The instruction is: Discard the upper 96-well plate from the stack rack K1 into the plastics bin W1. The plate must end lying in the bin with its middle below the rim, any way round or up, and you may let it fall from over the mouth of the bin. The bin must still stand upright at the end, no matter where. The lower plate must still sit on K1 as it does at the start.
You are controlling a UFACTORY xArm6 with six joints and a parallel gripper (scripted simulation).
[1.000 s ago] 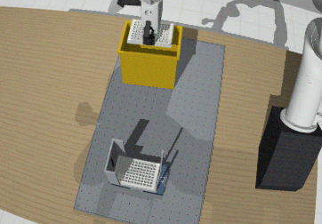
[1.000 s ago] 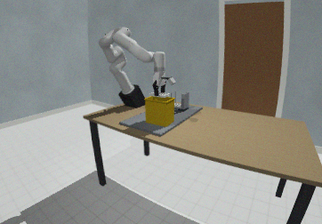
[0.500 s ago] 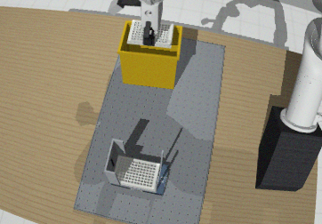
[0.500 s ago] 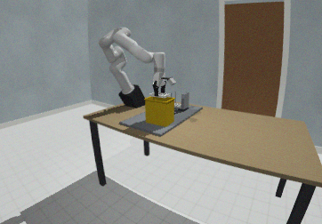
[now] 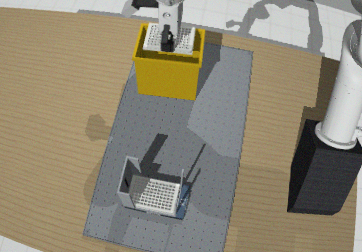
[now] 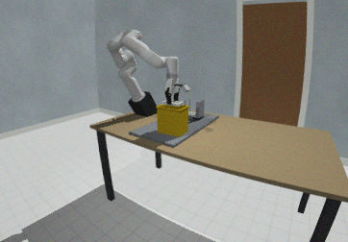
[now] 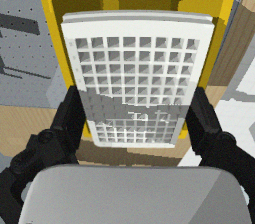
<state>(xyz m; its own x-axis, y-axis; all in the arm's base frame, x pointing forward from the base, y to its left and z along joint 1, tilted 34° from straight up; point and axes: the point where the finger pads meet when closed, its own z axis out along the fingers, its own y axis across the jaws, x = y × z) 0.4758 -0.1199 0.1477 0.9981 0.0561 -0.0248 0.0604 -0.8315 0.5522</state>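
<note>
My gripper is now 12 cm above the yellow plastics bin W1.
</note>
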